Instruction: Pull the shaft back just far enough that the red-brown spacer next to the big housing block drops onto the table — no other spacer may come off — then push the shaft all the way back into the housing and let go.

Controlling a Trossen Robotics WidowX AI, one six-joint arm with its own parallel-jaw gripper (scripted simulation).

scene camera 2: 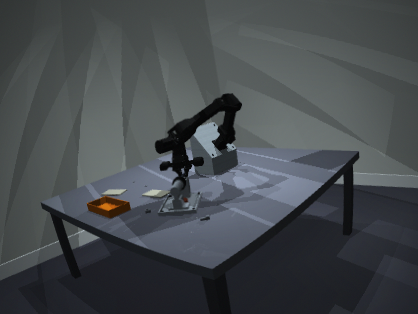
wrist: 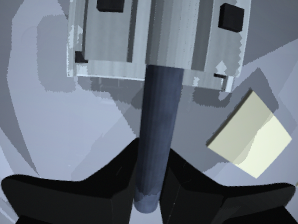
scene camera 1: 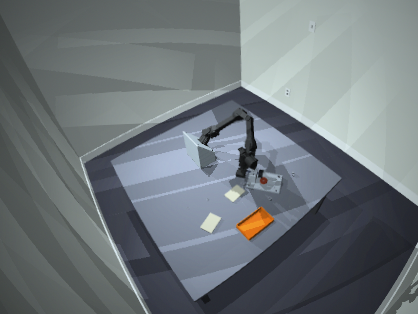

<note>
In view: the gripper (wrist: 147,143), a blue-grey shaft (wrist: 162,91) and a grey housing fixture (wrist: 210,48).
</note>
